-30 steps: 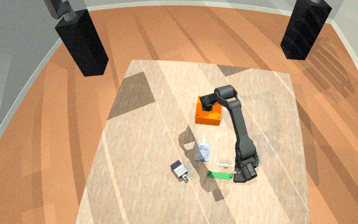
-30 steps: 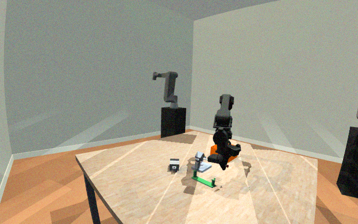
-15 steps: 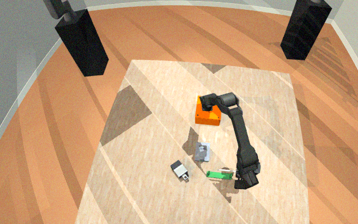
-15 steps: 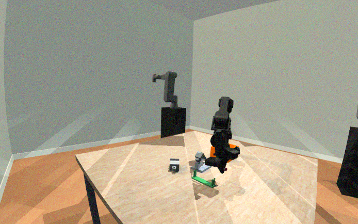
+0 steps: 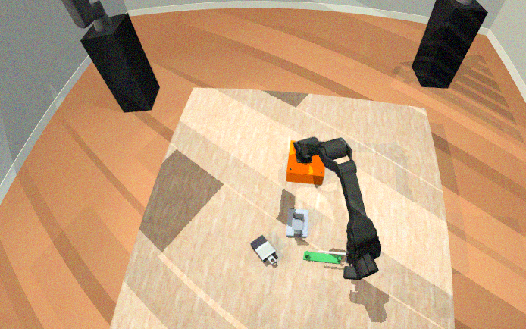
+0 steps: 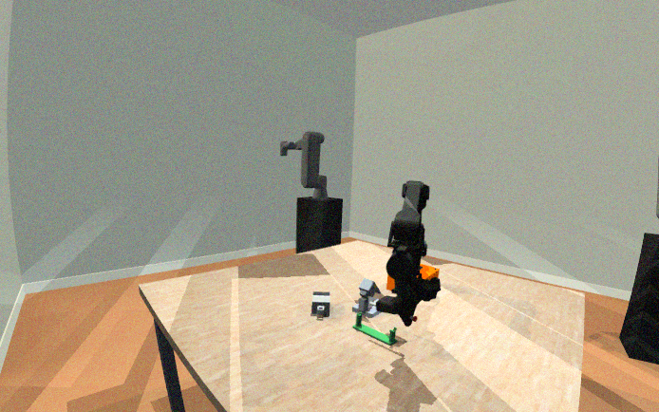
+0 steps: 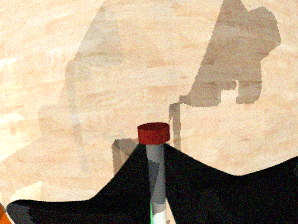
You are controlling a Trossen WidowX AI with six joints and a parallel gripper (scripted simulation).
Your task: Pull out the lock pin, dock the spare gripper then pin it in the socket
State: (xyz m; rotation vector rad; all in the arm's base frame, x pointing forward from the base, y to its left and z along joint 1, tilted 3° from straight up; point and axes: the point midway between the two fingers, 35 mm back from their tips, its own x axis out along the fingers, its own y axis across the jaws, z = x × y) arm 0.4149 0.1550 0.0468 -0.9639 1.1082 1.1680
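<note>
My gripper tip is 10 cm to the left of the green cradle, 5 cm above it and 2 cm past it. Round my gripper tip: spare gripper 32 cm to the right, 5 cm below, 4 cm behind; then mount 19 cm to the right, 14 cm behind, 2 cm below.
</note>
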